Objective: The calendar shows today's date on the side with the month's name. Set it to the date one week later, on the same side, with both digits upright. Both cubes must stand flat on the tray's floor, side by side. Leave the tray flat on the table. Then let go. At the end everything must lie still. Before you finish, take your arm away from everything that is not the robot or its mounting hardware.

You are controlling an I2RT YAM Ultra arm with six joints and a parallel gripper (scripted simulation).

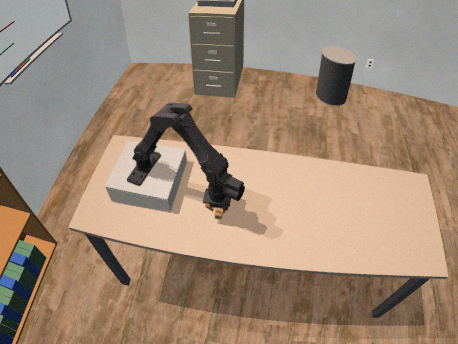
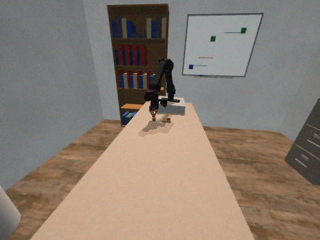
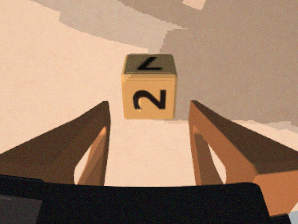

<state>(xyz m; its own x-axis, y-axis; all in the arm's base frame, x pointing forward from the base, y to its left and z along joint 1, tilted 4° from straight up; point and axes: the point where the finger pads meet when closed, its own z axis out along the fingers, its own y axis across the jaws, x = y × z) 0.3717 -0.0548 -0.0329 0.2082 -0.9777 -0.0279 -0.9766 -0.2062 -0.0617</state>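
The wooden digit cube lies 30 mm behind my hand, 120 mm to the left of it and 20 mm below it. The rest, counted from my hand: calendar tray: 20 mm behind, 110 mm to the left, 40 mm below.
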